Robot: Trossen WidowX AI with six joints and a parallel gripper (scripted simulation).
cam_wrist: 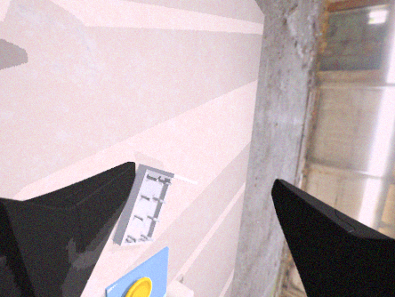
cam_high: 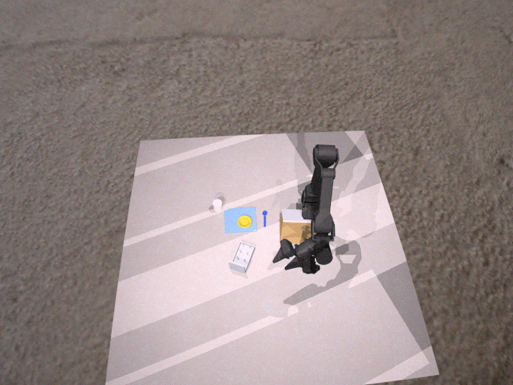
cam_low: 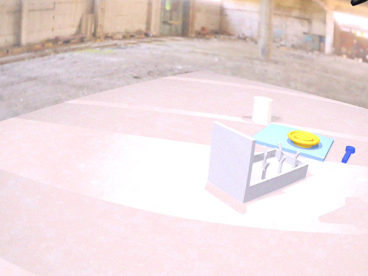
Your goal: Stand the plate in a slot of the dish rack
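My gripper tip is 280 mm to the left of the yellow plate, 190 mm above it and 160 mm short of it. Also, from my gripper tip: dish rack (190 mm below, 150 mm ahead, 110 mm to the right); then light blue mat (300 mm to the right, 210 mm below, 180 mm ahead); then small blue spoon (320 mm to the right, 210 mm below, 70 mm ahead).
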